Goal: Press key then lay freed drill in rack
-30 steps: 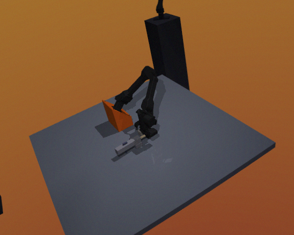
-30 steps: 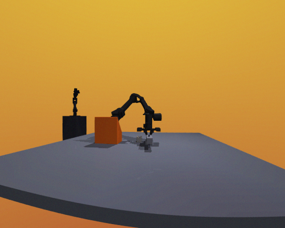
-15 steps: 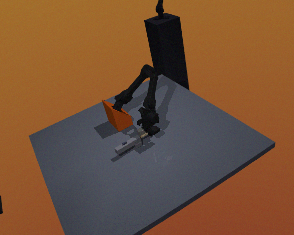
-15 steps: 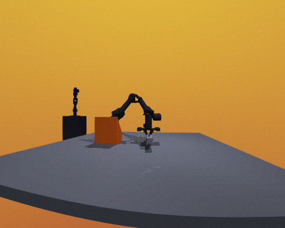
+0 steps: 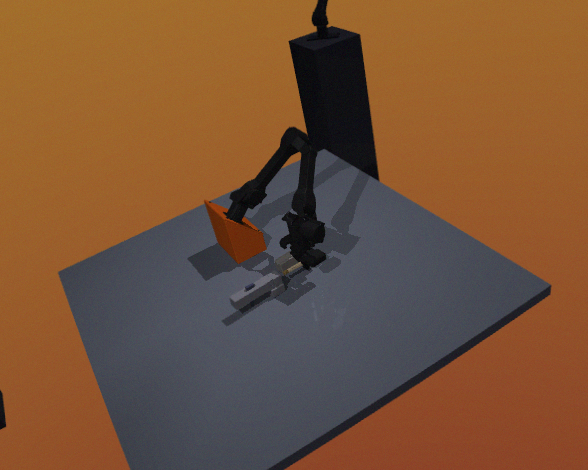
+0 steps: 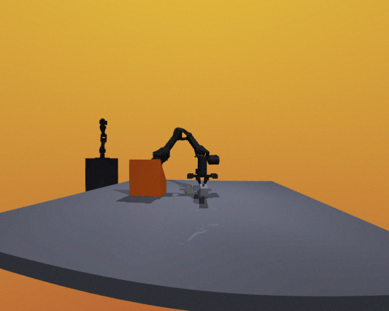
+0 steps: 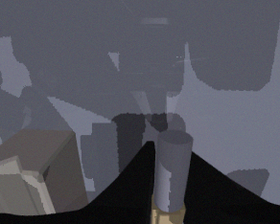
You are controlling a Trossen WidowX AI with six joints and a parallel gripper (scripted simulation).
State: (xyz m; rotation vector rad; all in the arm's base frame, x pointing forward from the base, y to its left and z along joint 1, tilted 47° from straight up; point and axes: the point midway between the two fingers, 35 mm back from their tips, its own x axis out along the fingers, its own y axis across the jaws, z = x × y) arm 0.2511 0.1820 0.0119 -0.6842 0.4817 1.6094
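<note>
Now: gripper tip 10 mm short of the drill, 40 mm to the left of it and 30 mm below it. From my gripper tip the other things lie so: rack: 70 mm behind, 40 mm to the right, 10 mm above; blue key: 30 mm ahead, 220 mm to the right, 40 mm above.
</note>
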